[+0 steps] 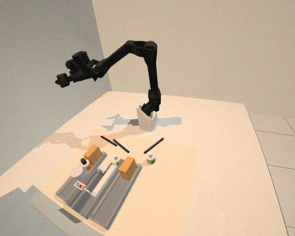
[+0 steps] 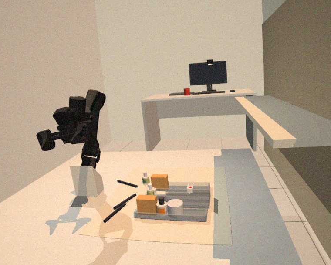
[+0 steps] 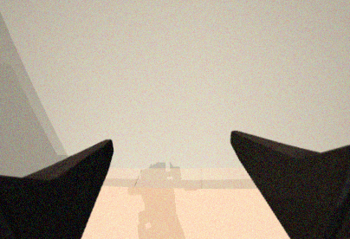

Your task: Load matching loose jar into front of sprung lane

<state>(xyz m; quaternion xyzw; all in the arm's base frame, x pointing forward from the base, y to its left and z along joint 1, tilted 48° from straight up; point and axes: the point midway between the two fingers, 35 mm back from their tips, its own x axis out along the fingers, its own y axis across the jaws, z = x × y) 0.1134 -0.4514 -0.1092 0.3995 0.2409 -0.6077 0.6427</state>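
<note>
Now: the cream pusher bar 28 cm ahead of my gripper tip, 31 cm to the left of it and 32 cm below it. The rest, counted from my gripper tip: red dot: 36 cm ahead, 30 cm to the left, 29 cm below; grey cylinder: 30 cm ahead, 21 cm to the left, 34 cm below.
</note>
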